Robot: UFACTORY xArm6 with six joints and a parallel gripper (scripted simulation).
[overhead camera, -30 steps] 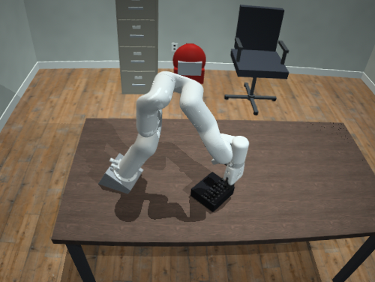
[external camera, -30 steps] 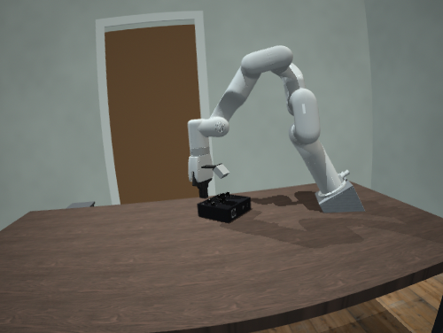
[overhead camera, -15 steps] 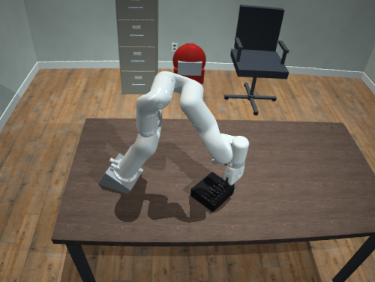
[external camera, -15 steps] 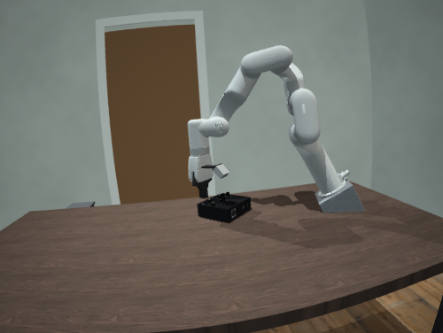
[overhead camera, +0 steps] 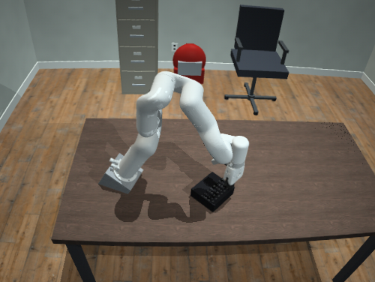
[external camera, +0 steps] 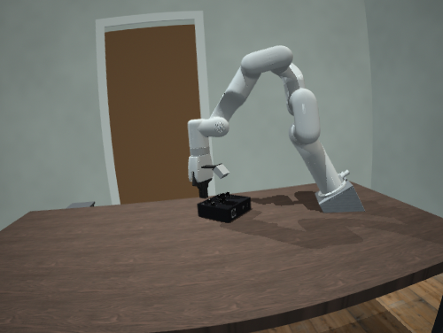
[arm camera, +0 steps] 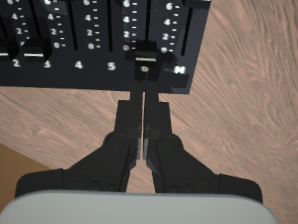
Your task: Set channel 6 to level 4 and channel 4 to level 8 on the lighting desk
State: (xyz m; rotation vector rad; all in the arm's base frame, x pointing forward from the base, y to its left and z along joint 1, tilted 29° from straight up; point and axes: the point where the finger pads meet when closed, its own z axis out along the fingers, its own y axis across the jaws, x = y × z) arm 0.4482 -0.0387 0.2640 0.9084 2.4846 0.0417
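My gripper is now 30 mm above the channel 6 cap, 20 mm to the right of it and 20 mm past it. From my hand the other things lie so: master cap 60 mm to the left, 30 mm below, 30 mm behind; then channel 3 cap 60 mm behind, 30 mm to the right, 30 mm below; then channel 5 cap 60 mm behind, 30 mm to the left, 30 mm below.
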